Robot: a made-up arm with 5 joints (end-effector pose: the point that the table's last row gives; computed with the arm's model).
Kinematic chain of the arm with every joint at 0, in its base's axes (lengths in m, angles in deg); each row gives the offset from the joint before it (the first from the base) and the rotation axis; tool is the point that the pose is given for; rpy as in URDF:
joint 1: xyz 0 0 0.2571 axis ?
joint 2: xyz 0 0 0 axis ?
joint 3: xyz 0.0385 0 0.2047 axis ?
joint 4: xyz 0.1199 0 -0.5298 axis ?
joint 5: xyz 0.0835 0 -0.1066 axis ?
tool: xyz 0 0 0 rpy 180 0 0
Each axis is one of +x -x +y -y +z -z.
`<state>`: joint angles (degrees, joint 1 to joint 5).
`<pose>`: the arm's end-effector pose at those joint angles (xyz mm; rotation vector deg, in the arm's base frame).
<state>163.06 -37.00 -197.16 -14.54 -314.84</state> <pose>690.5 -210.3 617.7 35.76 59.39 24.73</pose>
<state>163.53 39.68 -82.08 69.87 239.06</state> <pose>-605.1 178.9 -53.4 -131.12 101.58 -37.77</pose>
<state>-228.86 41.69 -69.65 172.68 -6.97</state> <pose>-256.2 293.3 11.4 13.11 34.25 -54.00</pose>
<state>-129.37 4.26 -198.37 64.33 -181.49</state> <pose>103.6 126.3 1075.3 55.87 27.32 -120.68</pose>
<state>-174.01 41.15 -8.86 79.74 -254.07</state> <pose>147.3 15.5 -163.4 60.25 50.61 96.72</pose>
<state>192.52 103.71 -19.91 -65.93 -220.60</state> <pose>270.7 60.1 -132.3 155.34 77.66 26.49</pose>
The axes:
joint 1: +z
joint 2: +y
joint 3: +y
joint 4: +y
joint 5: -z

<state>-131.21 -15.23 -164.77 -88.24 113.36</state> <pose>161.8 184.8 914.3 62.57 99.03 119.33</pose>
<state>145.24 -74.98 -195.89 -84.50 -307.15</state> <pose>526.6 -365.5 106.4 121.43 126.60 1.11</pose>
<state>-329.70 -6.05 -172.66 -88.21 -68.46</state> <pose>-174.5 -102.0 919.4 -70.32 -81.99 107.72</pose>
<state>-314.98 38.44 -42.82 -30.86 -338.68</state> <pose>316.1 316.3 -164.5 -152.22 -31.94 -41.35</pose>
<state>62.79 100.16 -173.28 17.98 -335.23</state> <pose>398.6 775.2 151.6 -126.20 -43.48 -50.32</pose>
